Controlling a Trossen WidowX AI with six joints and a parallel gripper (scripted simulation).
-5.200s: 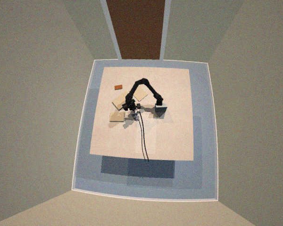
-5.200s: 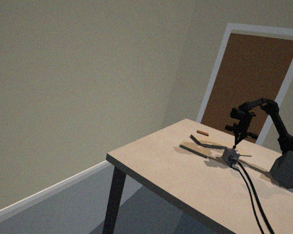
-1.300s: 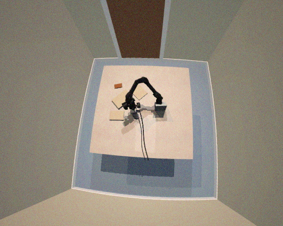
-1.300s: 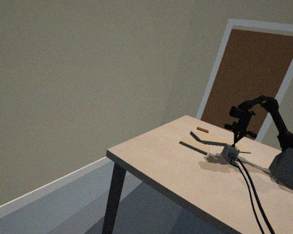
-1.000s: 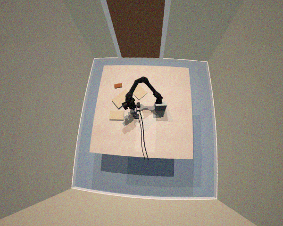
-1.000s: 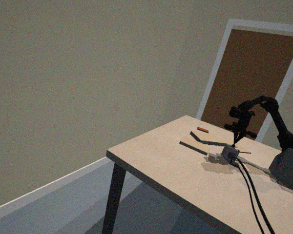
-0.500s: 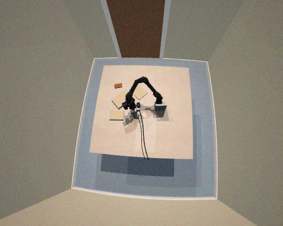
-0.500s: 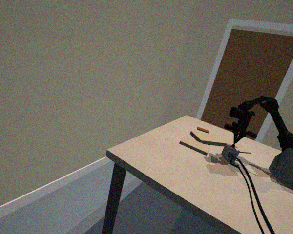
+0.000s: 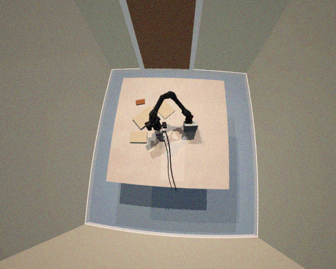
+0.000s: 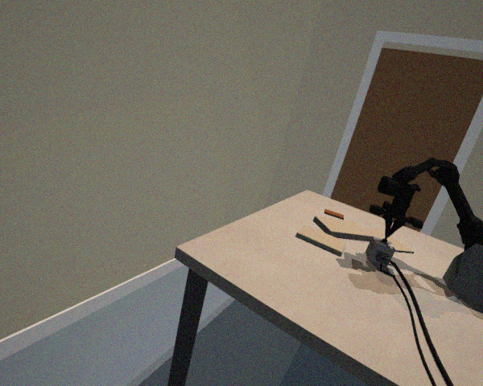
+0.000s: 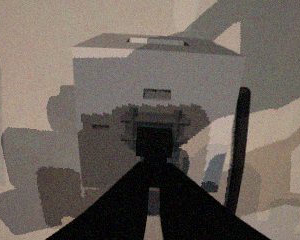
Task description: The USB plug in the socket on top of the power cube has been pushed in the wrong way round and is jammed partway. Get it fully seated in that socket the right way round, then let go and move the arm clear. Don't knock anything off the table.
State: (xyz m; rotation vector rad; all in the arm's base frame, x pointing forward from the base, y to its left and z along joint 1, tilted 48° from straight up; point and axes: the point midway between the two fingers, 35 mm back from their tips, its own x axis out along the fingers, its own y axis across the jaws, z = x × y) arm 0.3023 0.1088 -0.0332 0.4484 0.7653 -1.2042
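The USB plug is 2 cm below my gripper tip. Also, from my gripper tip: USB socket (4 cm below); small orange block (35 cm to the right, 28 cm ahead, 10 cm below).
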